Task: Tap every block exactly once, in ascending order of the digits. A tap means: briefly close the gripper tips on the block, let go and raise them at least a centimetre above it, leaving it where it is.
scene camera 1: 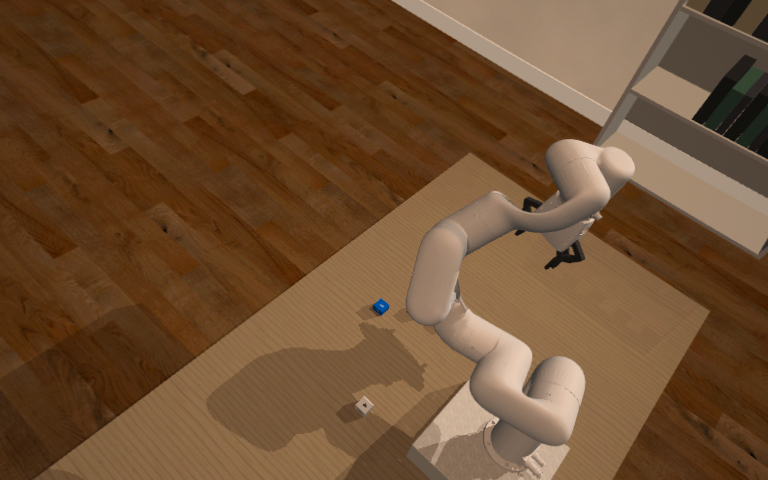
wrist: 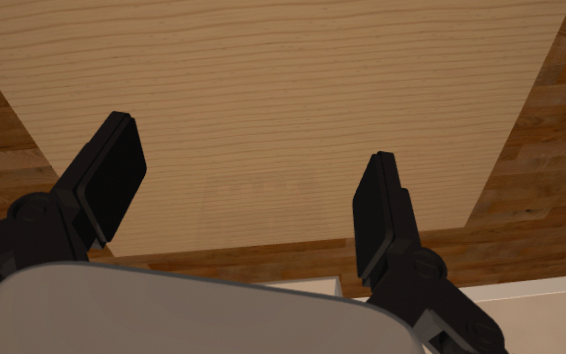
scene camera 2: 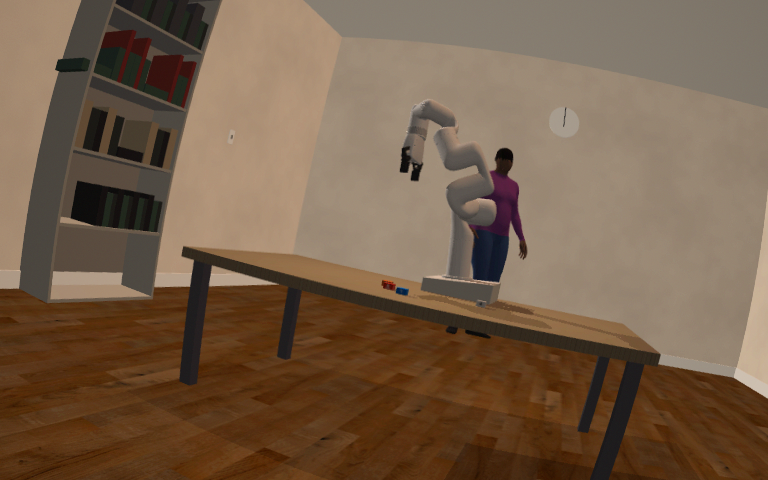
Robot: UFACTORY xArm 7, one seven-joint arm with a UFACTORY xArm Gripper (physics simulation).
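A blue block (scene camera 1: 381, 306) (scene camera 2: 402, 290) with a small pale mark lies on the table. A white block (scene camera 1: 364, 405) (scene camera 2: 480, 303) with a dark mark lies nearer the arm's base. In scene camera 2, a red block (scene camera 2: 390, 286) and an orange-red block (scene camera 2: 386, 282) partly overlap, left of the blue one; the arm hides them in scene camera 1. The digits are too small to read. My gripper (scene camera 1: 534, 249) (scene camera 2: 409, 174) (wrist: 252, 158) is open and empty, high above the table and away from the blocks. No block shows in the wrist view.
The table (scene camera 1: 317, 294) (scene camera 2: 243, 263) (wrist: 280, 100) carries the arm's pale base (scene camera 1: 444, 433) (scene camera 2: 453, 288). The arm's shadow lies around the white block. A bookshelf (scene camera 1: 648, 56) (scene camera 2: 42, 198) stands beyond the table's far end. A person (scene camera 2: 505, 198) stands behind the arm.
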